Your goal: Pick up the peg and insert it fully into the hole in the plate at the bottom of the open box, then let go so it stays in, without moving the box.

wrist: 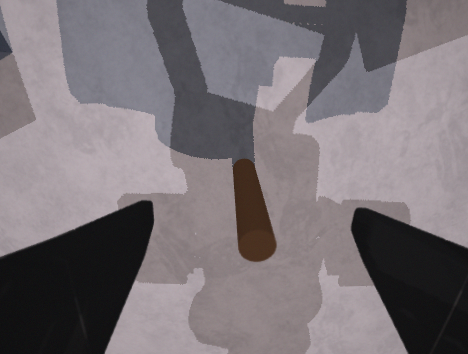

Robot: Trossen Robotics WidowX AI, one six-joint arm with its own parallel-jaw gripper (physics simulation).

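Places are measured from the arm's base along level axes (x ahead, y left, z up), in millimetres.
Pixels of known places: gripper, fingertip midpoint: (254, 215).
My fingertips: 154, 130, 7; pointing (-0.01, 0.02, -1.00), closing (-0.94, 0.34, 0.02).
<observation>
Behind a point stands the place of what it marks, as x, y, z.
A brown round peg (252, 210) {154, 129, 5} stands upright on the table near the middle of the wrist view, its lighter top end facing the camera. My gripper (254, 215) {153, 130, 7} is open and empty. One black fingertip is on each side of the peg in the view, with a wide gap to it on both sides. The fingers look to be above the table, and how far down they reach beside the peg is hard to tell. The open box and the plate with the hole cannot be made out in this view.
The pale mottled table top (100, 160) {238, 103, -60} carries overlapping grey and bluish shadows of the arm and gripper. A small dark blue shape (4, 42) {259, 24, -58} shows at the upper left edge; I cannot tell what it is.
</observation>
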